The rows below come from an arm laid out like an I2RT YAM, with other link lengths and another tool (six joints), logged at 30 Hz.
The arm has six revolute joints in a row. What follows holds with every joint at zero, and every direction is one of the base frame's.
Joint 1 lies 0.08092 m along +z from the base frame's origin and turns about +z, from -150 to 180 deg.
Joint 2 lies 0.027 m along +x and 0.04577 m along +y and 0.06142 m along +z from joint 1 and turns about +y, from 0 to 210 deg.
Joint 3 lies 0.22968 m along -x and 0.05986 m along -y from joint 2 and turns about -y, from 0 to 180 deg.
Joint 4 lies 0.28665 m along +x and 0.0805 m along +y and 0.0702 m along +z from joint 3 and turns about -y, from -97 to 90 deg.
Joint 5 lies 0.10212 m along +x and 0.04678 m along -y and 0.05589 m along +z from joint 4 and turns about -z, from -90 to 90 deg.
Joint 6 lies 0.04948 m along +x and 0.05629 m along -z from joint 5 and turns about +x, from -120 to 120 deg.
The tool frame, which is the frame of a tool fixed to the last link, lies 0.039 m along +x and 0.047 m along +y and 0.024 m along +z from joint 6; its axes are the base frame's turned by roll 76.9, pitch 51.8 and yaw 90 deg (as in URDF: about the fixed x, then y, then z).
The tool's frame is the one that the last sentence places.
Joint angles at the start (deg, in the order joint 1, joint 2, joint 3, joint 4, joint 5, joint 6): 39.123 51.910 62.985 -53.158 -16.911 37.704
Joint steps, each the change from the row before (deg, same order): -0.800 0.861 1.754 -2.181 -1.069 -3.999; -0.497 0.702 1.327 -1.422 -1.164 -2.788; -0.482 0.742 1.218 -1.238 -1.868 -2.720; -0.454 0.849 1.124 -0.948 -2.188 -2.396; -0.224 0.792 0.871 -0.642 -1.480 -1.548; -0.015 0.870 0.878 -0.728 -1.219 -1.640; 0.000 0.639 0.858 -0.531 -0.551 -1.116; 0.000 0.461 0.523 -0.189 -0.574 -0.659; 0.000 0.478 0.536 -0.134 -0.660 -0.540; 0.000 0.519 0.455 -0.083 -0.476 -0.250
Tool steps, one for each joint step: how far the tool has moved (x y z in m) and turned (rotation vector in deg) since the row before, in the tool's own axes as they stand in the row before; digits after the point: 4 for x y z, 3 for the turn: 0.0012 0.0012 -0.0034 0.891 1.440 -2.843; 0.0016 0.0017 -0.0025 0.341 1.450 -1.930; 0.0024 0.0020 -0.0022 -0.022 2.081 -1.714; 0.0022 0.0024 -0.0015 -0.328 2.275 -1.364; 0.0014 0.0018 -0.0002 -0.195 1.614 -0.828; 0.0020 0.0014 0.0005 -0.006 1.635 -0.977; 0.0010 0.0021 -0.0003 -0.030 0.823 -0.813; 0.0005 0.0016 0.0001 -0.195 0.674 -0.461; 0.0004 0.0019 0.0001 -0.284 0.698 -0.356; -0.0003 0.0013 0.0007 -0.139 0.502 -0.069
